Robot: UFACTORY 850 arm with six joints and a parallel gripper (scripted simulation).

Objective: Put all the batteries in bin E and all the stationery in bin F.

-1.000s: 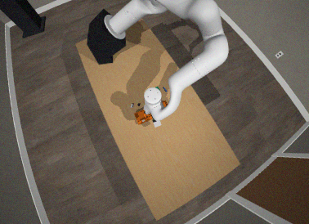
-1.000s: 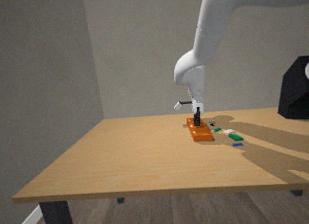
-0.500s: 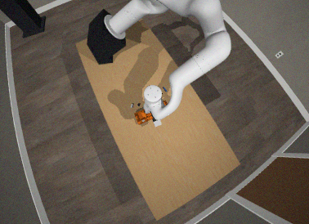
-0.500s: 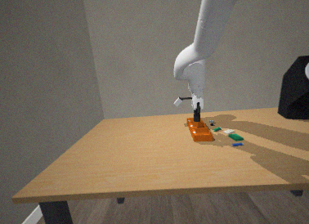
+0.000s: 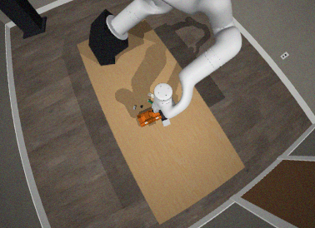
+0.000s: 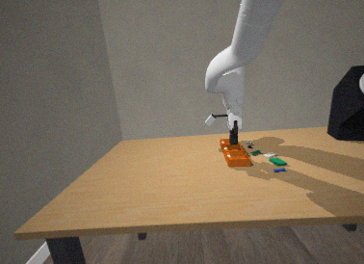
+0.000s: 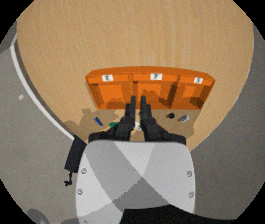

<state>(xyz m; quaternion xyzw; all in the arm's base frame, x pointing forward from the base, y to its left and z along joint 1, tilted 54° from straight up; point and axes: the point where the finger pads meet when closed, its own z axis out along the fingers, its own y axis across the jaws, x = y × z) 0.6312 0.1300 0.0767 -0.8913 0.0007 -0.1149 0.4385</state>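
Now: hand 16 cm past the green block, 5 cm to the right of it and 8 cm above it. The rest, counted from my hand: small black thing (8 cm behind, 11 cm to the right, 8 cm below); then green battery (10 cm behind, 4 cm to the right, 7 cm below); then orange bin tray (3 cm to the right, 7 cm below).
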